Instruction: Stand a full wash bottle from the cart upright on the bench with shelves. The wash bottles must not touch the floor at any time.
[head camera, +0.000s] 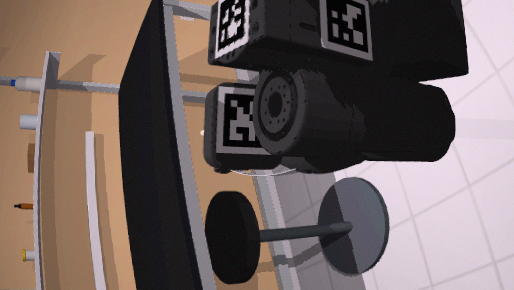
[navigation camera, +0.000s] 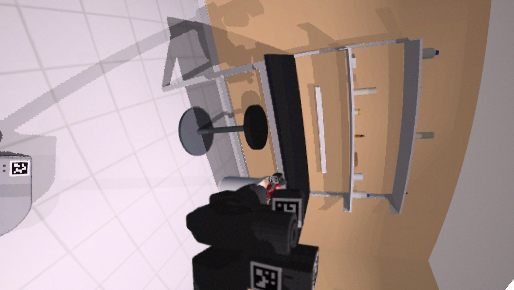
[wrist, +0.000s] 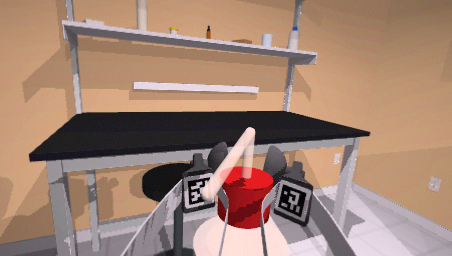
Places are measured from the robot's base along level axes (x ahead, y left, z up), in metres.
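Pixels of known places: gripper, fingertip midpoint: (navigation camera: 280, 188).
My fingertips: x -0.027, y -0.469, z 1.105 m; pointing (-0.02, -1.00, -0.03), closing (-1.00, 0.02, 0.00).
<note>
Behind a point stands the place of what it marks.
The wash bottle (navigation camera: 241, 183) {x -0.008, y -0.394, z 1.034 m} (wrist: 245, 200) has a red cap, a pale bent spout and a whitish translucent body. My gripper (navigation camera: 276, 183) {x -0.027, y -0.469, z 1.105 m} (wrist: 246, 162) {x -0.027, y -0.469, z 1.105 m} is shut on it at the red cap, and the bottle hangs upright. In the head camera view the wrist hides the fingers and most of the bottle. The bench with shelves (head camera: 150, 150) (navigation camera: 290, 115) (wrist: 200, 129) has a black top and grey legs. In the wrist view its top lies beyond the bottle. In the navigation view the bottle's body shows below the level of the bench top. The cart does not show.
A round black stool (head camera: 232, 237) (navigation camera: 256, 127) (wrist: 162, 181) stands at the bench's front, left of the bottle in the wrist view. A shelf (head camera: 37, 165) {x 0.043, y -2.074, z 1.353 m} (navigation camera: 351, 130) (wrist: 190, 40) above the bench holds several small containers. A white strip (wrist: 195, 88) is on the wall.
</note>
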